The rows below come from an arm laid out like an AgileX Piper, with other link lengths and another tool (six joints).
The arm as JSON. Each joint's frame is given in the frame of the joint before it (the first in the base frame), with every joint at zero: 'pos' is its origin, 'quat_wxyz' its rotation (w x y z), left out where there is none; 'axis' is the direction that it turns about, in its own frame. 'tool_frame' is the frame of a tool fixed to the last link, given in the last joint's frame.
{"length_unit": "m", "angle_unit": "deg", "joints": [
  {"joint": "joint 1", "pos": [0.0, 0.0, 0.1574], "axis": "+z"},
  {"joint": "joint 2", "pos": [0.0, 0.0, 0.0], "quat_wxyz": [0.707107, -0.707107, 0.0, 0.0], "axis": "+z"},
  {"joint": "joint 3", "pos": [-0.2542, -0.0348, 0.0], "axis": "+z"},
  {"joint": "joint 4", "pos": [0.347, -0.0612, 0.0], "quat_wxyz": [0.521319, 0.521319, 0.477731, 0.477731], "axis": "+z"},
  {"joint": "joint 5", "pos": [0.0, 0.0, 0.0], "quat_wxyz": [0.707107, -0.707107, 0.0, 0.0], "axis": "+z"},
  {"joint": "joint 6", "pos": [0.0, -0.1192, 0.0], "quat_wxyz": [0.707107, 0.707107, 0.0, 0.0], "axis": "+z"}
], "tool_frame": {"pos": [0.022, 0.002, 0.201], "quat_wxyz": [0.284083, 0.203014, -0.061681, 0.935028]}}
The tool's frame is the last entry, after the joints.
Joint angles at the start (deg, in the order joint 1, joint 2, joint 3, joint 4, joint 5, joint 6):
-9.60 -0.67 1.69 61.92 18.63 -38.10
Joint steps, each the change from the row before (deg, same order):
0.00 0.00 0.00 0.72 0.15 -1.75
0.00 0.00 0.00 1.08 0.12 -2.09
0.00 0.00 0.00 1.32 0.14 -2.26
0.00 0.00 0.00 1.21 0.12 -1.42
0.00 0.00 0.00 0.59 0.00 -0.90
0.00 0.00 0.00 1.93 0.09 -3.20
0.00 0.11 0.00 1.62 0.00 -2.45
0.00 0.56 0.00 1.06 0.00 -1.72
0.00 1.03 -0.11 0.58 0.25 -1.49
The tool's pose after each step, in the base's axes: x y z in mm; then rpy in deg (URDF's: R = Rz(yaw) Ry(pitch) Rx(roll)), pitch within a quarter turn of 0, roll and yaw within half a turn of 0. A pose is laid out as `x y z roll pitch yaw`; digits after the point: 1 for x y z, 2 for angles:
406.0 33.8 198.6 158.57 -58.93 26.55
406.0 34.9 199.8 156.51 -58.81 28.67
406.0 36.4 201.5 154.51 -58.74 30.77
405.9 37.8 203.1 153.82 -58.92 31.65
406.0 38.1 204.1 153.08 -58.95 32.38
406.1 39.5 206.9 150.25 -58.86 35.21
406.4 40.2 208.8 148.39 -58.80 37.03
407.0 40.5 206.7 147.68 -58.36 37.79
407.6 41.7 201.3 147.34 -57.38 38.42

